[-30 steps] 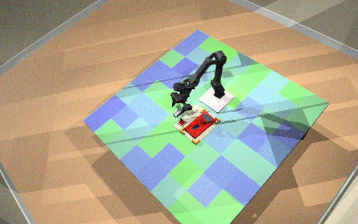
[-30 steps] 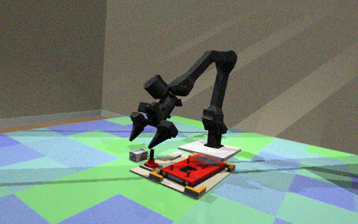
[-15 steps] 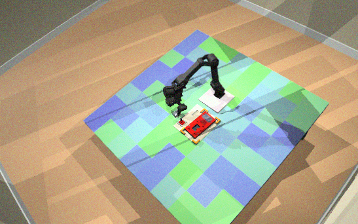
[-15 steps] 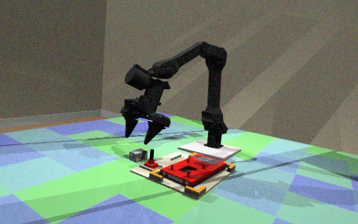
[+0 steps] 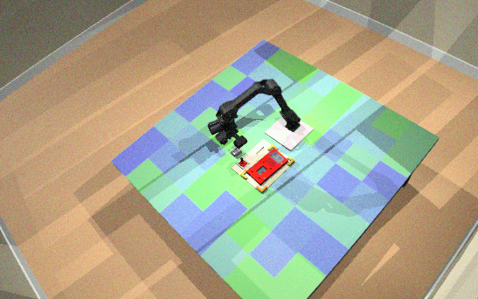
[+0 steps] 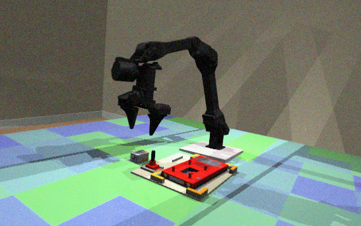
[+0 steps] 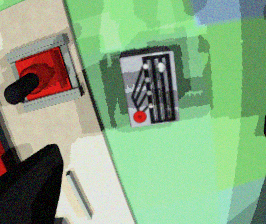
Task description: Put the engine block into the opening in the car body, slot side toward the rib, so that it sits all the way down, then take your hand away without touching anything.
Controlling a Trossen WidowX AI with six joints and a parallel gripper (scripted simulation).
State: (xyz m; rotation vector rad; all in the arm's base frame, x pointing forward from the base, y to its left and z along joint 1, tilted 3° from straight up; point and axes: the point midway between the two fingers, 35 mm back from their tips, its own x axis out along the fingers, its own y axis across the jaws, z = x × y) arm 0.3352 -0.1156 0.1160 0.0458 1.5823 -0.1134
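Now: gripper tip 90 mm above the grey engine block.
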